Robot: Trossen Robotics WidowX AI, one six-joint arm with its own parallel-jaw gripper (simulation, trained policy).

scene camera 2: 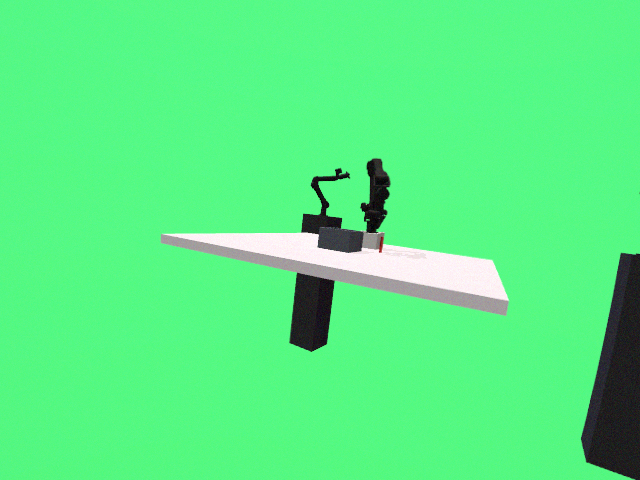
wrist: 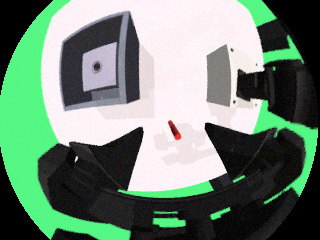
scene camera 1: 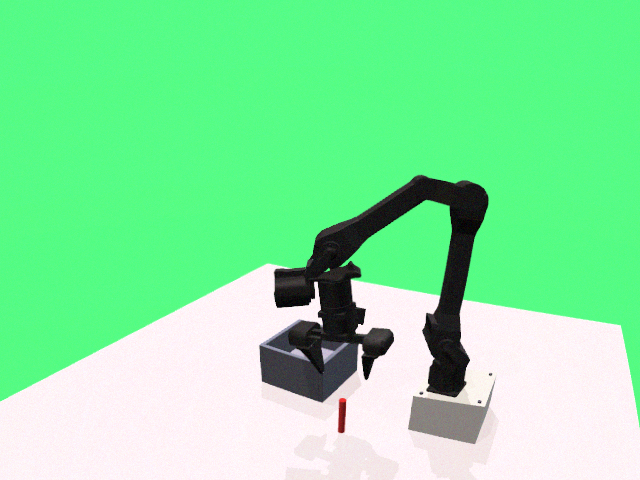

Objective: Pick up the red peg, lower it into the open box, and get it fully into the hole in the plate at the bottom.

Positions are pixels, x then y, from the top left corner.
grey box: scene camera 2; wrist 111,28; scene camera 1
same spot on grey box: (scene camera 1: pixel 280 368) = (scene camera 2: pixel 354 240)
